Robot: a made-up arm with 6 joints. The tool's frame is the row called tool. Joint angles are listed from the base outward. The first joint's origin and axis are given. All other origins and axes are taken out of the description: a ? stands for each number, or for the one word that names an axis. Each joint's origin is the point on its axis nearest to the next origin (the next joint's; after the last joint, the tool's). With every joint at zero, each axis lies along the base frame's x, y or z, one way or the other. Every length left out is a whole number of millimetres.
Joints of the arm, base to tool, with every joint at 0 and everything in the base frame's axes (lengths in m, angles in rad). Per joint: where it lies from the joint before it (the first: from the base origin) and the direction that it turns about. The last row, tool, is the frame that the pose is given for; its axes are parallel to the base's.
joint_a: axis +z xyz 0 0 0.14
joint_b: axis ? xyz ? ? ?
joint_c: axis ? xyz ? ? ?
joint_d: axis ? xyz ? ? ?
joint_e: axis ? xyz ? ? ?
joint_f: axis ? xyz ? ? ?
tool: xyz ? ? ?
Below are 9 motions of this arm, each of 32 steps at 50 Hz.
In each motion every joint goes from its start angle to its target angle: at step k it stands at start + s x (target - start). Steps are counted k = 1, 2, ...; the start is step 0. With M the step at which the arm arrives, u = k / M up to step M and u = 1 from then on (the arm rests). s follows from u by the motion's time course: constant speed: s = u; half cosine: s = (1 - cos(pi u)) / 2; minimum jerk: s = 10 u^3 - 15 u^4 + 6 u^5.
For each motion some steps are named. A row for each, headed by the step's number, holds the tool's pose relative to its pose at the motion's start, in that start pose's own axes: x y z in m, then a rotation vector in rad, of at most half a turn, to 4 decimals.
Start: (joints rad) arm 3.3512 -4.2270 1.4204 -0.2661 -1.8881 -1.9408
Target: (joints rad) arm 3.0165 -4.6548 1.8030 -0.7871 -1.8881 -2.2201
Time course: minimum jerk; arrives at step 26
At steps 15, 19, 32:
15: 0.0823 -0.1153 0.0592 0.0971 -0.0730 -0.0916
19: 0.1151 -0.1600 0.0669 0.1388 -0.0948 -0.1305
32: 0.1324 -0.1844 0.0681 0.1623 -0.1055 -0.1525

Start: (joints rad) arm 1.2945 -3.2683 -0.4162 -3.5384 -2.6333 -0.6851
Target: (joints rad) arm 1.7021 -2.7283 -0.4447 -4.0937 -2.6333 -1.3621
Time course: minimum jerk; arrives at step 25
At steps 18, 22, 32:
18: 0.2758 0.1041 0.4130 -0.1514 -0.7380 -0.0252
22: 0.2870 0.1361 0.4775 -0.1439 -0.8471 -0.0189
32: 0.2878 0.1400 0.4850 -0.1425 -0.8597 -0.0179

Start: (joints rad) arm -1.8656 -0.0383 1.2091 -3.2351 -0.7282 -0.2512
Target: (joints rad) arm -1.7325 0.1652 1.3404 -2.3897 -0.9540 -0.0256
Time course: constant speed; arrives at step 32
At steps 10, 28, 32:
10: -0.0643 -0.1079 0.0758 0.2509 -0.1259 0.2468
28: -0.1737 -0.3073 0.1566 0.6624 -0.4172 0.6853
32: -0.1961 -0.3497 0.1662 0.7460 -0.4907 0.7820

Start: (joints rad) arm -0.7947 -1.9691 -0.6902 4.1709 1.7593 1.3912
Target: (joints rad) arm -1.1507 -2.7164 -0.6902 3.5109 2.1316 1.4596
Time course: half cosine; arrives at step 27
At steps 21, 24, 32:
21: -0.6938 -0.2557 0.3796 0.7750 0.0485 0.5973
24: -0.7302 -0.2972 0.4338 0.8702 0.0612 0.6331
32: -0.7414 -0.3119 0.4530 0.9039 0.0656 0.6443

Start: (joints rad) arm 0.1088 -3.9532 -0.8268 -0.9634 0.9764 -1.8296
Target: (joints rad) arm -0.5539 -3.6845 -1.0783 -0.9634 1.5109 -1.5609
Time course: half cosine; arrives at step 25
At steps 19, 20, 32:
19: 0.1220 0.7338 0.2467 -0.9549 0.0135 0.5041
20: 0.1231 0.7679 0.2462 -0.9989 0.0166 0.5282
32: 0.1240 0.8480 0.2412 -1.1041 0.0246 0.5856

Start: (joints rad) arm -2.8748 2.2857 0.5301 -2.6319 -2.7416 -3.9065
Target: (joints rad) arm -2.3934 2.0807 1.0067 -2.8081 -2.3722 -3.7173
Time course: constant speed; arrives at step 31
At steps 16, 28, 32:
16: -0.1243 -0.0631 0.1042 0.1384 0.0730 0.3917
28: -0.1737 -0.1301 0.1939 0.2740 0.1355 0.6731
32: -0.1797 -0.1483 0.2168 0.3119 0.1522 0.7412

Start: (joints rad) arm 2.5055 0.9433 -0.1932 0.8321 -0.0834 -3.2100
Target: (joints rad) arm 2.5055 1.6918 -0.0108 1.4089 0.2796 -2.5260
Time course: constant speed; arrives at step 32
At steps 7, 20, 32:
7: -0.2247 0.2044 -0.0614 -0.1662 -0.2060 0.2676
20: -0.5927 0.5428 -0.3269 -0.5725 -0.4628 0.7763
32: -0.8409 0.7759 -0.7087 -1.0329 -0.5243 1.2350

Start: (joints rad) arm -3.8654 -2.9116 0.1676 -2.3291 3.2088 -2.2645
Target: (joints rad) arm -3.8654 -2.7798 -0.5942 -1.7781 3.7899 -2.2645
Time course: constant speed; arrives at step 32
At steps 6, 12, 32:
6: 0.0604 0.0132 -0.0038 -0.0935 -0.1777 -0.1135
12: 0.1252 0.0278 -0.0014 -0.1818 -0.3455 -0.2365
32: 0.3689 0.0745 0.0719 -0.4257 -0.8125 -0.7165

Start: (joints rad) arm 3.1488 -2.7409 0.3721 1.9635 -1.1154 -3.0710
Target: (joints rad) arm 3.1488 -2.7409 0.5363 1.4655 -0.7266 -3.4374
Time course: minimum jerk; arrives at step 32
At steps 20, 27, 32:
20: -0.0246 0.0641 0.0226 0.2509 -0.2405 -0.5630
27: -0.0315 0.0945 0.0249 0.3326 -0.3173 -0.7681
32: -0.0322 0.0985 0.0251 0.3424 -0.3265 -0.7933

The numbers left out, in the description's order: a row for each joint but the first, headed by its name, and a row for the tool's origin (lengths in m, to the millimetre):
joint_b: axis +y, xyz 0 0.046 0
joint_c: axis +y, xyz 0 0 0.5
joint_d: axis +z, xyz 0 0 0.889
joint_e: axis +y, xyz 0 0 0
joint_f: axis +z, xyz 0 0 0.188
tool: xyz 0 0 0

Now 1 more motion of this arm.
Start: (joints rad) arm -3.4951 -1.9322 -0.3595 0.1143 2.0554 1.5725
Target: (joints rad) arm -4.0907 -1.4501 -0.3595 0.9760 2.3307 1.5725
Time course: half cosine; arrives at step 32
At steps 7, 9, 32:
7: 0.0892 0.0038 0.0753 0.0938 0.1032 -0.1049
9: 0.1446 0.0006 0.1197 0.1533 0.1642 -0.1682
32: 0.7350 -0.3115 0.5435 0.9576 0.7773 -0.8407

